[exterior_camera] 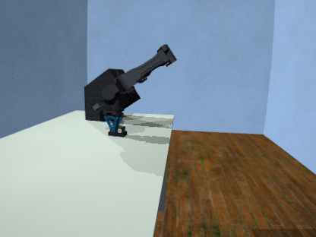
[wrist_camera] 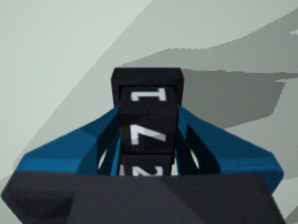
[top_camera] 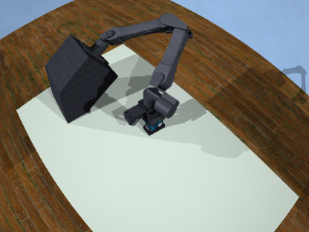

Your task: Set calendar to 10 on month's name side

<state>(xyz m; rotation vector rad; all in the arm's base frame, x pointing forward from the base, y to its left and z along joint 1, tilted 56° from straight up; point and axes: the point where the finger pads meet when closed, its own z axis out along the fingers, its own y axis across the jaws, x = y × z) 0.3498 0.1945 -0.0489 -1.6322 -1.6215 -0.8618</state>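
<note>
My gripper is now 2 cm to the right of the black tray and 2 cm above it.
</note>
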